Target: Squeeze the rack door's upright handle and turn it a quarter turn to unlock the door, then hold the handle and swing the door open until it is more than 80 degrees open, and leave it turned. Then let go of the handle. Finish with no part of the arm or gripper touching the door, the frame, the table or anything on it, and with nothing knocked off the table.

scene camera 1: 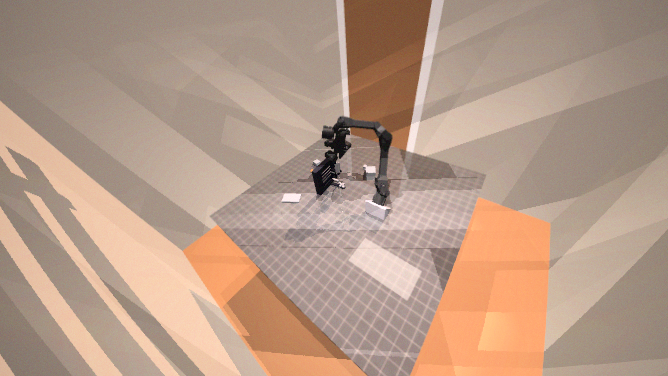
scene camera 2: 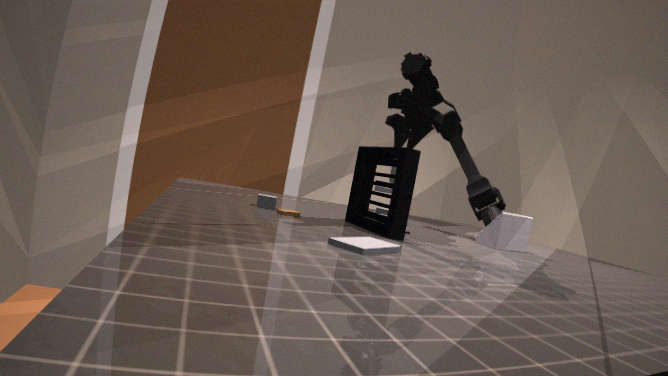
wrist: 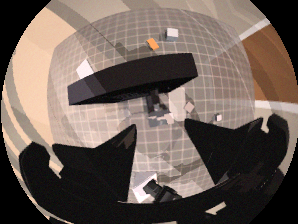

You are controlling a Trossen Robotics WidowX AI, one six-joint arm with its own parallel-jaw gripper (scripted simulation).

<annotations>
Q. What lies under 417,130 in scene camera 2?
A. My gripper.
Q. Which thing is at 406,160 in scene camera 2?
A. A black rack.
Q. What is my gripper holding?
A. Nothing.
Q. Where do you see a flat grey plate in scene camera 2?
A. At 363,245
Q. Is my gripper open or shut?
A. Open.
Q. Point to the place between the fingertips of my gripper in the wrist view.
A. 160,125
</annotations>
